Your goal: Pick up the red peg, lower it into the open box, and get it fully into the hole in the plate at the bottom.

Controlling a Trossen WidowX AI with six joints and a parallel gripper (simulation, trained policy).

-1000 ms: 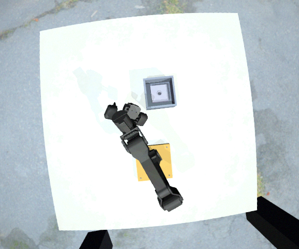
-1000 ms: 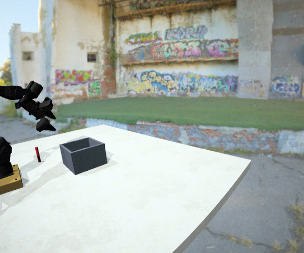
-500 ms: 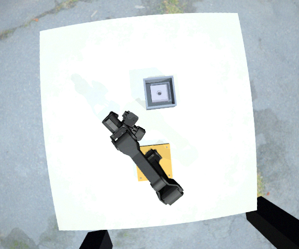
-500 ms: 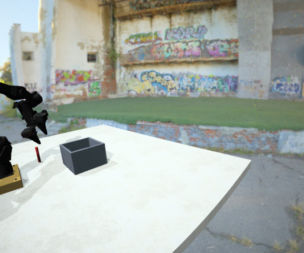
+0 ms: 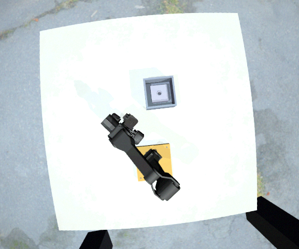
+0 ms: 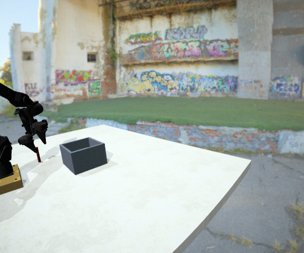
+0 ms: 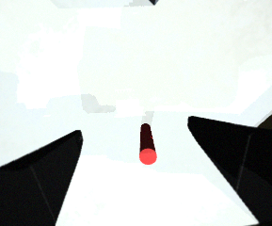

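My gripper tip is now 20 mm past the red peg, 10 mm to the right of it and 30 mm above it. The rest, counted from my gripper tip: plate: 120 mm ahead, 210 mm to the right, 30 mm below; then grey box: 120 mm ahead, 210 mm to the right, 40 mm below.
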